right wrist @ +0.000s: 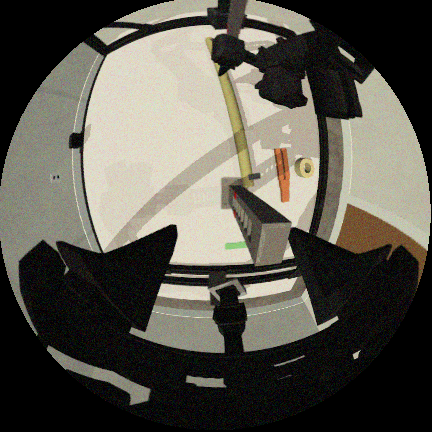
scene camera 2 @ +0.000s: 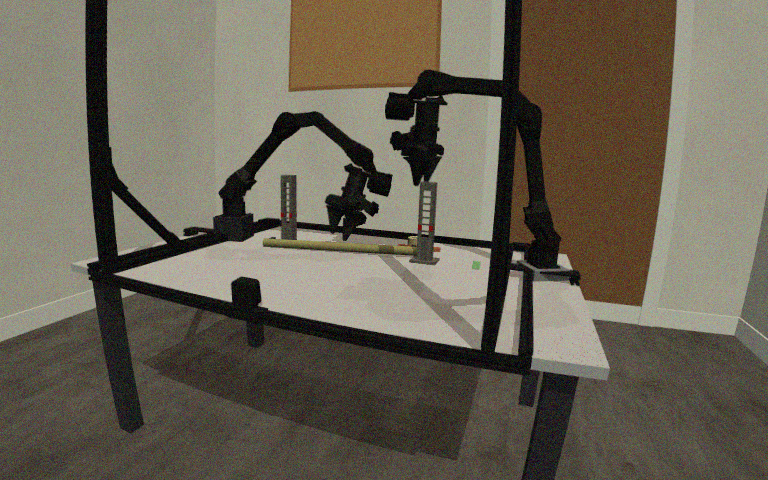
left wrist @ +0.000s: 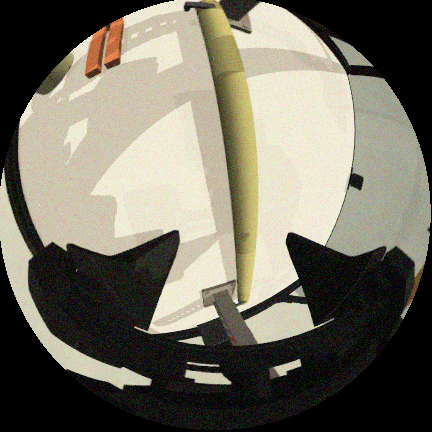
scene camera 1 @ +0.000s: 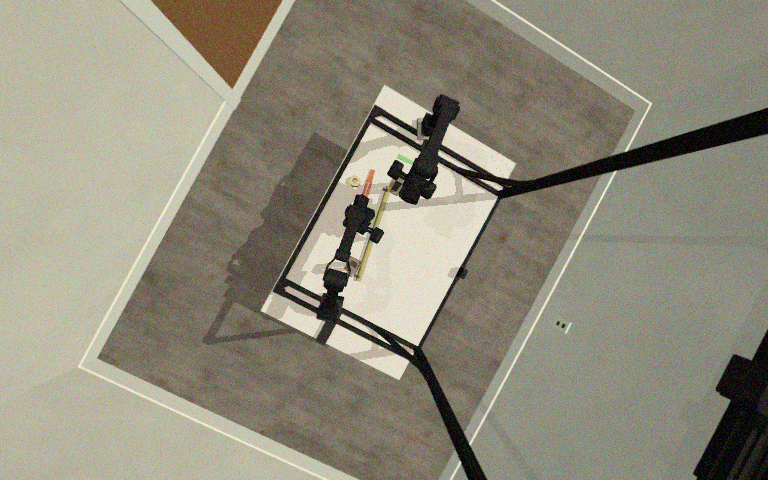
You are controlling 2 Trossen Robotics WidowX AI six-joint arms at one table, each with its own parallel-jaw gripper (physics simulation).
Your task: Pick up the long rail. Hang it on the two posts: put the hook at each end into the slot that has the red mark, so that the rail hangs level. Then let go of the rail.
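Places are measured from the left arm's base along level axes (x ahead, y left, z up), in millimetres.
Pixels of known places: left gripper, fingertip midpoint: [right wrist: 237, 80] [scene camera 2: 338, 237] [left wrist: 234, 237] [scene camera 1: 368, 234]; right gripper, fingertip midpoint: [right wrist: 235, 231] [scene camera 2: 421, 184]; left arm's base, link origin: [scene camera 2: 233, 215] [left wrist: 225, 341] [scene camera 1: 330, 309]; right arm's base, link origin: [right wrist: 227, 292] [scene camera 2: 542, 264] [scene camera 1: 428, 128].
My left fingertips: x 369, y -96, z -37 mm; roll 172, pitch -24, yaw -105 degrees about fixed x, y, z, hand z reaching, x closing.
Ahead of a thing's pixels: the offset from my left fingertips to its top centre.
The long yellow rail {17 mm right, 6 mm ahead, 8 mm down} [scene camera 1: 380, 212] [scene camera 2: 328, 246] [left wrist: 242, 150] [right wrist: 232, 107] lies on the table beside the feet of the two posts. A dark hook [left wrist: 200, 6] [right wrist: 254, 176] juts from its end near the right post. The left post {40 mm left, 162 mm back, 175 mm up} [scene camera 2: 288, 229] [left wrist: 232, 312] and the right post {80 mm right, 250 mm ahead, 175 mm up} [scene camera 2: 426, 249] [right wrist: 274, 242] stand upright, each with a red-marked slot. My left gripper [scene camera 2: 339, 234] [left wrist: 234, 237] is open and empty, low above the table near the rail's middle. My right gripper [scene camera 2: 420, 182] [right wrist: 235, 231] is open and empty, high near the right post's top.
Orange pieces {49 mm left, 237 mm ahead, 27 mm down} [scene camera 1: 368, 182] [right wrist: 282, 165] and a yellow ring {114 mm left, 228 mm ahead, 14 mm down} [scene camera 1: 349, 181] [right wrist: 298, 167] lie on the table on the side of the rail away from scene camera 2. A green piece {98 mm right, 389 mm ahead, 38 mm down} [scene camera 1: 404, 159] [scene camera 2: 476, 264] [right wrist: 235, 245] lies beyond the right post. A black frame [scene camera 2: 368, 336] borders the table.
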